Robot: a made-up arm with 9 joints. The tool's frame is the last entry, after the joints.
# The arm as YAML. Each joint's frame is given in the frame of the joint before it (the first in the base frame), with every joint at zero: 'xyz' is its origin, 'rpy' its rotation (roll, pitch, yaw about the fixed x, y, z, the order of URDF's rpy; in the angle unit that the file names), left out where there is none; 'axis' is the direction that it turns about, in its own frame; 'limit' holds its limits. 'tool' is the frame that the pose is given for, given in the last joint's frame.
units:
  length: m
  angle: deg
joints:
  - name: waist
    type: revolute
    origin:
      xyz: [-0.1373, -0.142, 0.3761]
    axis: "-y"
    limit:
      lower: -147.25
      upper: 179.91
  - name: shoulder
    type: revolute
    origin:
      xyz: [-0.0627, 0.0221, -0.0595]
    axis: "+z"
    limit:
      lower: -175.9
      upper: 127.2
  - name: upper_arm
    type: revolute
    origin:
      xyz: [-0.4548, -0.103, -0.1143]
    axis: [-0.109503, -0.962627, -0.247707]
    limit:
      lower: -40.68
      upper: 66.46
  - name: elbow
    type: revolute
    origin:
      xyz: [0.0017, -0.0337, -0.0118]
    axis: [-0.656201, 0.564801, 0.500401]
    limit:
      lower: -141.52
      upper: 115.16
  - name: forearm
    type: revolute
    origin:
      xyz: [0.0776, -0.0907, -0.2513]
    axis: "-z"
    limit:
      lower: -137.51
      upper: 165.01
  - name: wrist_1
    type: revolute
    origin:
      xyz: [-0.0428, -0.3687, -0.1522]
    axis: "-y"
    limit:
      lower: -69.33
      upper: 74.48
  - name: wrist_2
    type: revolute
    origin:
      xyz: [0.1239, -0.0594, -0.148]
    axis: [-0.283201, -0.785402, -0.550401]
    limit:
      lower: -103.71
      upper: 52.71
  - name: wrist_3
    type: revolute
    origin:
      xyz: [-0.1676, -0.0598, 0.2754]
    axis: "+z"
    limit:
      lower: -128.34
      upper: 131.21
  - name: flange
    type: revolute
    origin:
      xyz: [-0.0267, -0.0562, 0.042]
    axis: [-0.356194, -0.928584, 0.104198]
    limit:
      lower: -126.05
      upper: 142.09
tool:
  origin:
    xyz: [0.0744, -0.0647, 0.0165]
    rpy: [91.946, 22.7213, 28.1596]
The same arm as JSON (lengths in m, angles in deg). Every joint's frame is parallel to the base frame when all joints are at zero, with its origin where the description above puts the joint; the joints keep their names.
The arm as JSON. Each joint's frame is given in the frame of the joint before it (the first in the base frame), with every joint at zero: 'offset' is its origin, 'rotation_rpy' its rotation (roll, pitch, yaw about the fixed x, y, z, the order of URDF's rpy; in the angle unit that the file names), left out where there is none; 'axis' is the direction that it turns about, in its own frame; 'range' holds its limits. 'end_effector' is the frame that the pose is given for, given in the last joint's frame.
{
  "length_unit": "m",
  "angle_unit": "deg",
  "chain": [
    {
      "id": "waist",
      "offset": [
        -0.1373,
        -0.142,
        0.3761
      ],
      "axis": [
        0.0,
        -1.0,
        0.0
      ],
      "range": [
        -147.25,
        179.91
      ]
    },
    {
      "id": "shoulder",
      "offset": [
        -0.0627,
        0.0221,
        -0.0595
      ],
      "axis": [
        0.0,
        0.0,
        1.0
      ],
      "range": [
        -175.9,
        127.2
      ]
    },
    {
      "id": "upper_arm",
      "offset": [
        -0.4548,
        -0.103,
        -0.1143
      ],
      "axis": [
        -0.109503,
        -0.962627,
        -0.247707
      ],
      "range": [
        -40.68,
        66.46
      ]
    },
    {
      "id": "elbow",
      "offset": [
        0.0017,
        -0.0337,
        -0.0118
      ],
      "axis": [
        -0.656201,
        0.564801,
        0.500401
      ],
      "range": [
        -141.52,
        115.16
      ]
    },
    {
      "id": "forearm",
      "offset": [
        0.0776,
        -0.0907,
        -0.2513
      ],
      "axis": [
        0.0,
        0.0,
        -1.0
      ],
      "range": [
        -137.51,
        165.01
      ]
    },
    {
      "id": "wrist_1",
      "offset": [
        -0.0428,
        -0.3687,
        -0.1522
      ],
      "axis": [
        0.0,
        -1.0,
        0.0
      ],
      "range": [
        -69.33,
        74.48
      ]
    },
    {
      "id": "wrist_2",
      "offset": [
        0.1239,
        -0.0594,
        -0.148
      ],
      "axis": [
        -0.283201,
        -0.785402,
        -0.550401
      ],
      "range": [
        -103.71,
        52.71
      ]
    },
    {
      "id": "wrist_3",
      "offset": [
        -0.1676,
        -0.0598,
        0.2754
      ],
      "axis": [
        0.0,
        0.0,
        1.0
      ],
      "range": [
        -128.34,
        131.21
      ]
    },
    {
      "id": "flange",
      "offset": [
        -0.0267,
        -0.0562,
        0.042
      ],
      "axis": [
        -0.356194,
        -0.928584,
        0.104198
      ],
      "range": [
        -126.05,
        142.09
      ]
    }
  ],
  "end_effector": {
    "offset": [
      0.0744,
      -0.0647,
      0.0165
    ],
    "rotation_rpy": [
      91.95,
      22.72,
      28.16
    ]
  }
}

